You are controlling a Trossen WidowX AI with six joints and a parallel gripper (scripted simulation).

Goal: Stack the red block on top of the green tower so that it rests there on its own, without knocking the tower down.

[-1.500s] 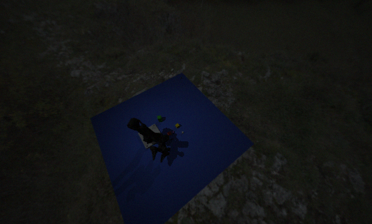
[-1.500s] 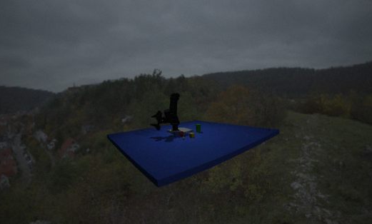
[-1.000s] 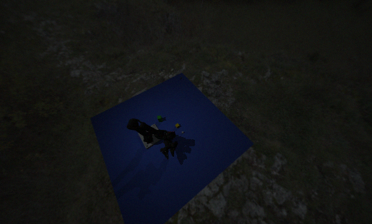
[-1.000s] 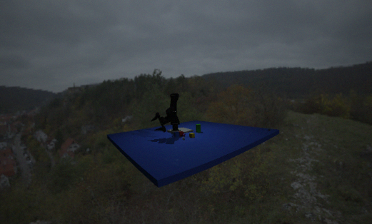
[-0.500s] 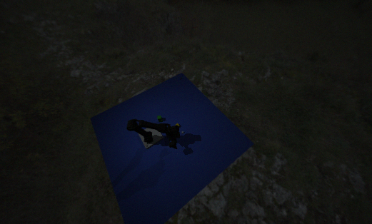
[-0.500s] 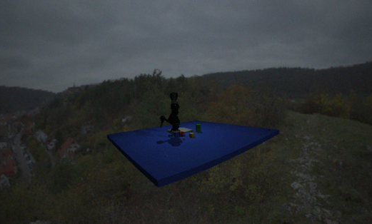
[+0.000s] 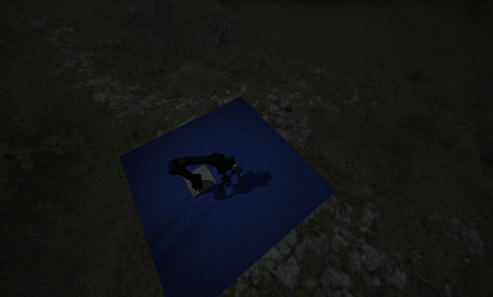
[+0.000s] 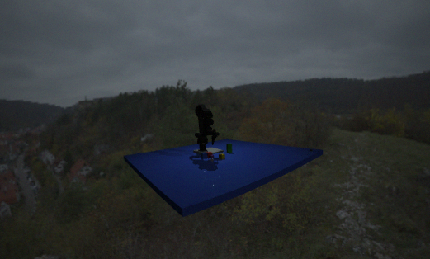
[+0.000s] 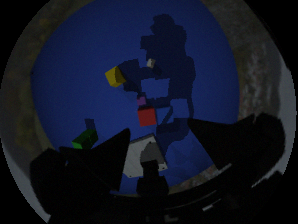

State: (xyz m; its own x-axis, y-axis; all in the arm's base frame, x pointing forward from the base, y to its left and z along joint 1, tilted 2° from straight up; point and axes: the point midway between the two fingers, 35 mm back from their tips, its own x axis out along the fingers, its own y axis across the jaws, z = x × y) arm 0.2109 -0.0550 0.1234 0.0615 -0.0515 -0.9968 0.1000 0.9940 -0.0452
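Right now my gripper tip is 80 mm above the red block and 20 mm to the right of it. Round my gripper tip: yellow block 110 mm ahead, 80 mm below, 60 mm to the left.
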